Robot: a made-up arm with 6 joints.
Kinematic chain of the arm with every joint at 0, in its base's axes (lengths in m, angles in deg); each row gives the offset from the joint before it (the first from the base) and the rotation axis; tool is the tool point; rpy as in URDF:
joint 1: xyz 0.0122 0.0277 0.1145 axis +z
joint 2: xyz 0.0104 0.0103 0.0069 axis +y
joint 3: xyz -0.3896 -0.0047 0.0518 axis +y
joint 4: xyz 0.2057 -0.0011 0.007 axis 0.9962 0 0.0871
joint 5: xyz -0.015 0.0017 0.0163 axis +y
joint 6: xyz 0.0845 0.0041 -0.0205 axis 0.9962 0 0.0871
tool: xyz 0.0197 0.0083 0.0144 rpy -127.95 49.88 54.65
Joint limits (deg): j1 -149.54..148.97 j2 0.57..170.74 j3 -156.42..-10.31 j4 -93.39..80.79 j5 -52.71..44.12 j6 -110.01..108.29
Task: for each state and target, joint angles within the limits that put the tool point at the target. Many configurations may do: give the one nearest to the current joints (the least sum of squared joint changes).
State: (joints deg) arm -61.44 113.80 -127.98 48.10 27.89 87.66
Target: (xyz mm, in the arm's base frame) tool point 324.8 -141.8 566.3
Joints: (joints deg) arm -36.52 94.97 -116.11 49.88 41.15 88.96
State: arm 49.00 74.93 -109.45 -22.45 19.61 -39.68
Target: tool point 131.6 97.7 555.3
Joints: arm 33.32 61.96 -86.66 -28.78 34.98 -41.50
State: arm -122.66 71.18 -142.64 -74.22 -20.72 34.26
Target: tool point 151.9 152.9 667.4
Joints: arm -120.91 36.06 -103.70 -80.60 -25.61 32.45
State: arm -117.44 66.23 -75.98 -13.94 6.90 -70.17
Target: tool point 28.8 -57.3 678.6
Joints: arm -95.55 59.46 -98.16 -11.46 -7.26 -67.79
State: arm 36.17 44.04 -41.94 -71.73 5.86 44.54
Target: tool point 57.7 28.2 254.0
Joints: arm 24.60 66.73 -10.31 -42.41 27.38 30.64
